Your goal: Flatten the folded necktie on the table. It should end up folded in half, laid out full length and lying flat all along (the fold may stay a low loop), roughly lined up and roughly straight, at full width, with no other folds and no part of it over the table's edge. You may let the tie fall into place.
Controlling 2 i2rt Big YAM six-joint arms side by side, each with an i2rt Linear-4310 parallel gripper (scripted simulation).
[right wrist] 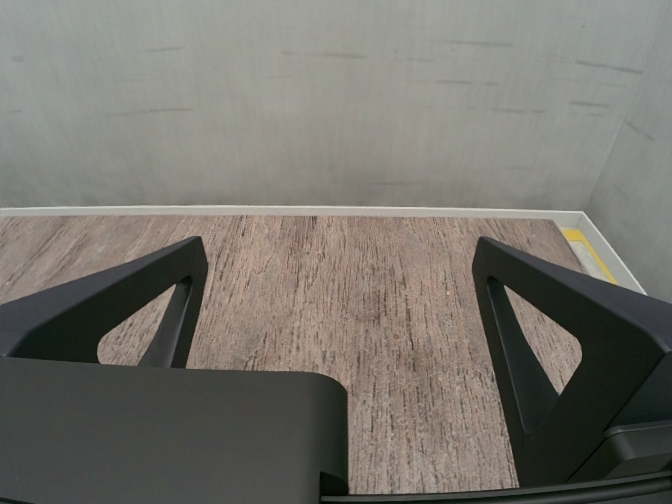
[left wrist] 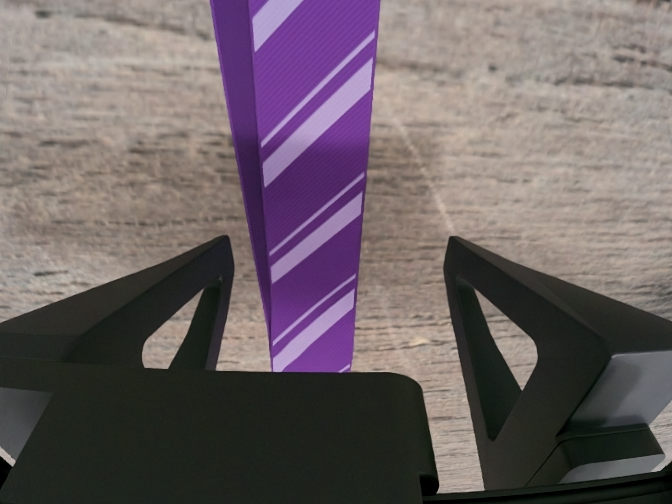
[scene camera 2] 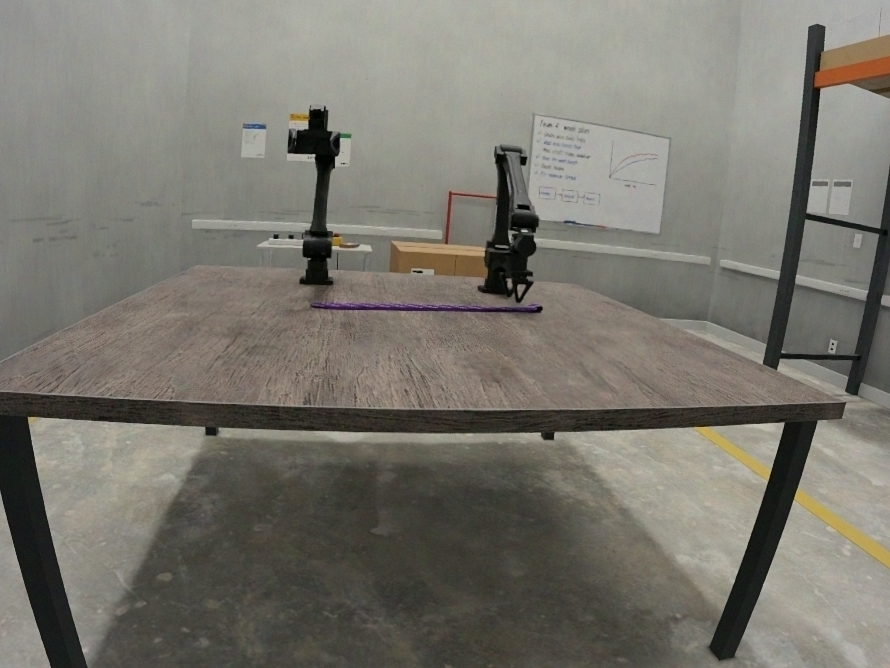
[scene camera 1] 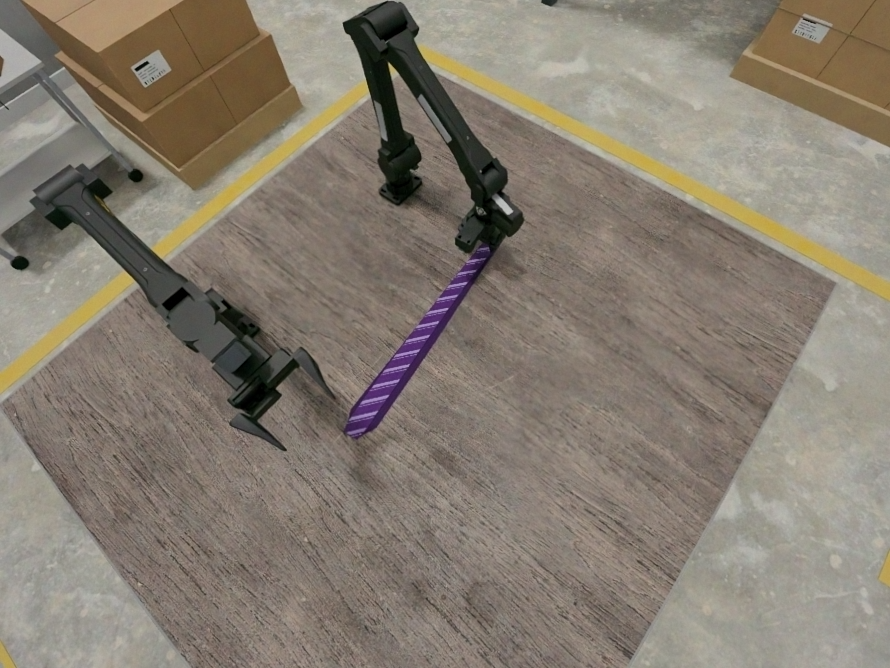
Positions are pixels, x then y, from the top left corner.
Scene:
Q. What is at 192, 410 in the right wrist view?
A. The right gripper.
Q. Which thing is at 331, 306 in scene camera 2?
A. A purple striped necktie.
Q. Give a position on a purple striped necktie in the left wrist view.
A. At 299, 89

